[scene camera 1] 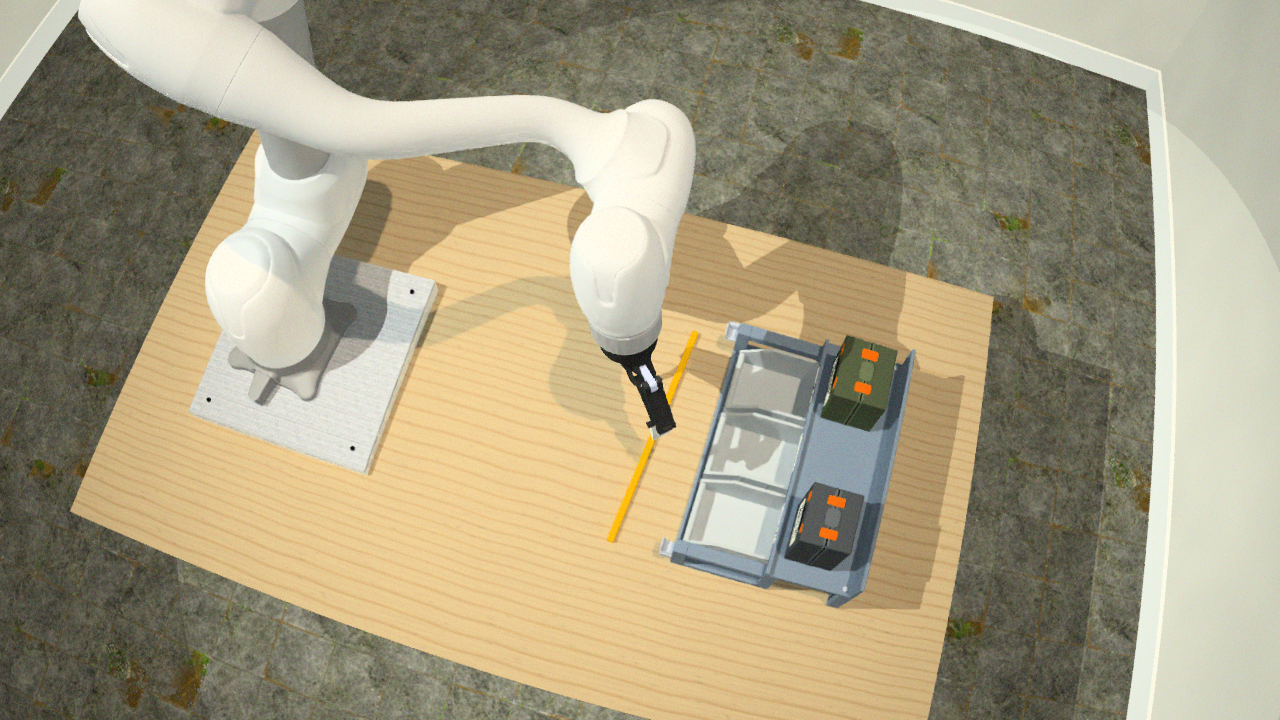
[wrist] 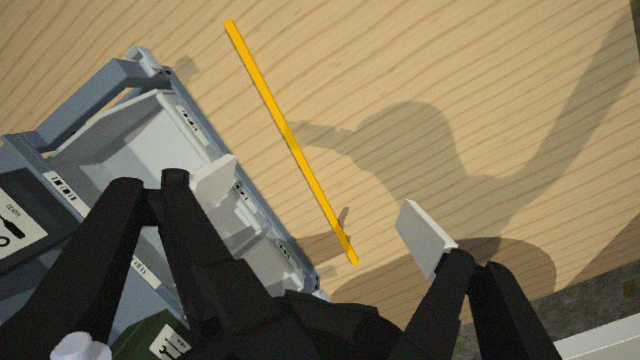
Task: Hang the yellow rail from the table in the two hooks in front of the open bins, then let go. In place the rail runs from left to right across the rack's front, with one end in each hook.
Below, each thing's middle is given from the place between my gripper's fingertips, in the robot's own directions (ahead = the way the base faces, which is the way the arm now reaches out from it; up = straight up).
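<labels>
My hand: 3 cm short of the yellow rail (wrist: 236, 37), 14 cm above. Dark grey case (scene camera 1: 826, 520), from my hand: 32 cm ahead, 10 cm to the right, 2 cm above.
</labels>
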